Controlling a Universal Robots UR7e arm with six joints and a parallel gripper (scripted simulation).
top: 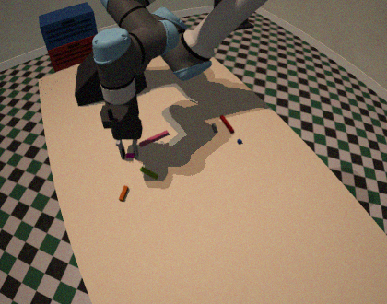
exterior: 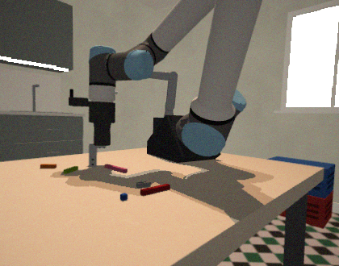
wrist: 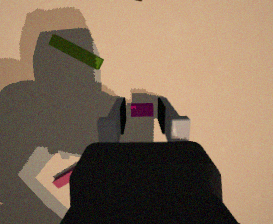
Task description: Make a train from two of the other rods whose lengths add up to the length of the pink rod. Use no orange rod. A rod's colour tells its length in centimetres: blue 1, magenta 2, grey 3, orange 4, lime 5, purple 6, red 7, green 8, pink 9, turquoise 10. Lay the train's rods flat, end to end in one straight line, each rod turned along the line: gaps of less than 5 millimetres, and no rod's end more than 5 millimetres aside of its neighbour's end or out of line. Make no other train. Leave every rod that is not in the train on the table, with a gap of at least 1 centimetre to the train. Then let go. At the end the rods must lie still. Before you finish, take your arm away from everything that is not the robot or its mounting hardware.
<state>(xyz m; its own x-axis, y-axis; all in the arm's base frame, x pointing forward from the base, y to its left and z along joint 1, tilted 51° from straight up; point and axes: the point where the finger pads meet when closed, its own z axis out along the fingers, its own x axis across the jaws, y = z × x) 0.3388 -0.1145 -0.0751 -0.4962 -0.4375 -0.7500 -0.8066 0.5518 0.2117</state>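
Right now the magenta rod is 1 cm below my hand. Round my hand: lime rod (8 cm ahead, 2 cm to the left, 1 cm below); pink rod (2 cm behind, 8 cm to the left, 1 cm below); orange rod (10 cm ahead, 6 cm to the right, 1 cm below).
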